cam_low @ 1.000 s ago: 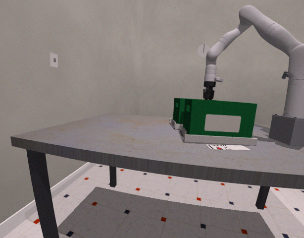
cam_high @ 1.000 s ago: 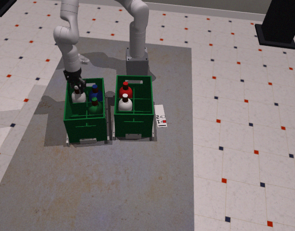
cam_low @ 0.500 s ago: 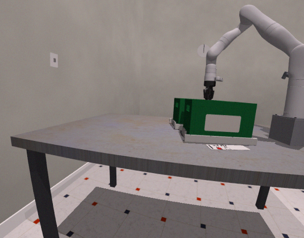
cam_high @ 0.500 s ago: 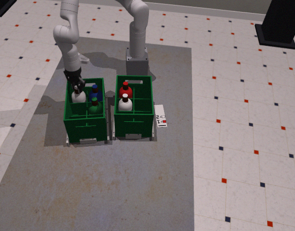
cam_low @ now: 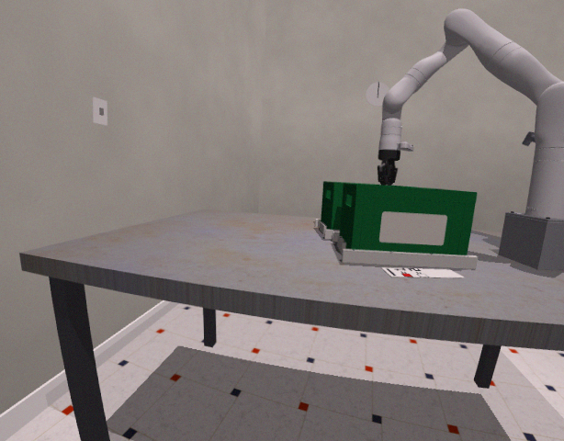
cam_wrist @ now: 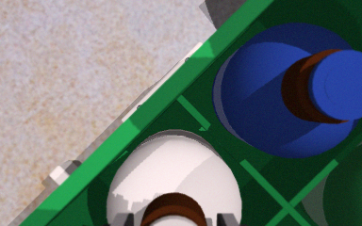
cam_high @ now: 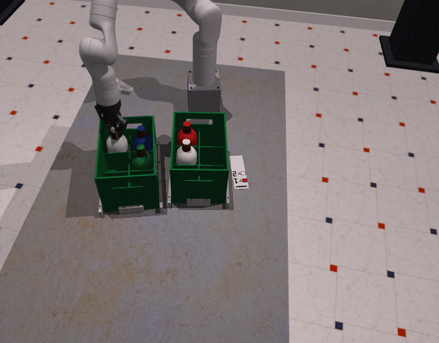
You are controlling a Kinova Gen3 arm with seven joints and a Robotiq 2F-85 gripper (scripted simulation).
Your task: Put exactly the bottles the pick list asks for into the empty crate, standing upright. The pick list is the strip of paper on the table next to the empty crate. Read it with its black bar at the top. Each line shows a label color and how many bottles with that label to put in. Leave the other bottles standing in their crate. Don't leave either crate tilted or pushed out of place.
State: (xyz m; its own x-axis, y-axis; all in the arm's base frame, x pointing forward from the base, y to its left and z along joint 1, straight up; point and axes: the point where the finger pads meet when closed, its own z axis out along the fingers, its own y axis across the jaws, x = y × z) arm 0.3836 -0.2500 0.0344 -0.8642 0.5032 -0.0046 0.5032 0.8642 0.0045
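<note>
My gripper is now 2 cm past the blue bottle, 9 cm to the right of it and 7 cm above it. The rest, counted from my hand: red-label bottle 7 cm behind, 24 cm to the left, 7 cm below; then green bottle 6 cm ahead, 11 cm to the left, 7 cm below; then pick list 2 cm behind, 44 cm to the left, 16 cm below.
</note>
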